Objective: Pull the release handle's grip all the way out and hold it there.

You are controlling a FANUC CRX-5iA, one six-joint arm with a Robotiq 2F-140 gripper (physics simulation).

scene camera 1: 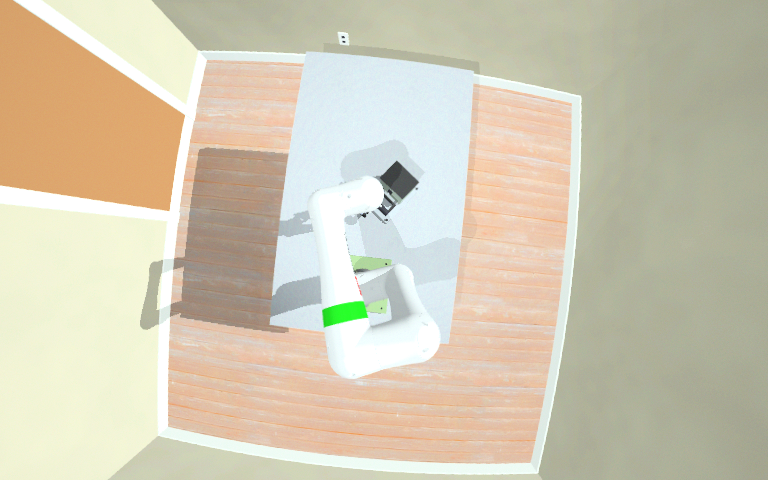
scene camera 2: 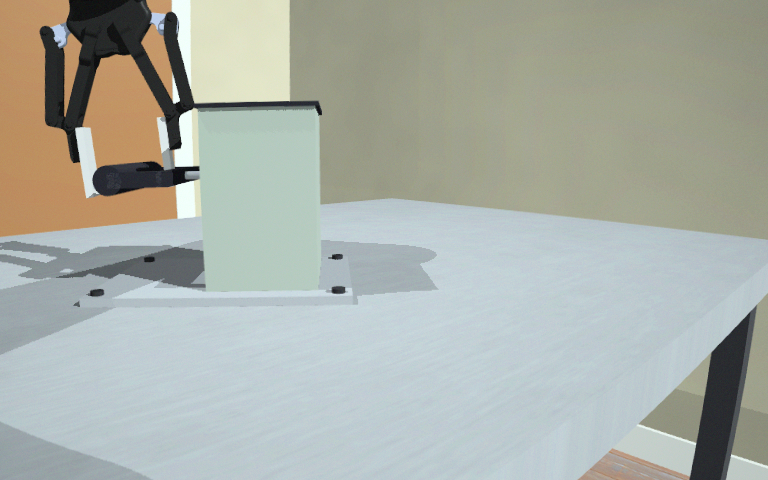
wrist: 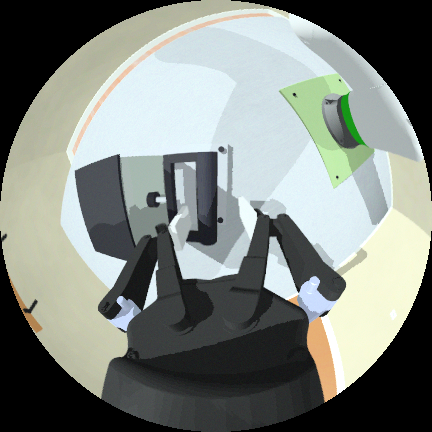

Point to a release handle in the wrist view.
121,199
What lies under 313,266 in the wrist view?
My gripper.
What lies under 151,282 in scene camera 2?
A bolted base plate.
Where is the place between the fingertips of my gripper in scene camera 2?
132,190
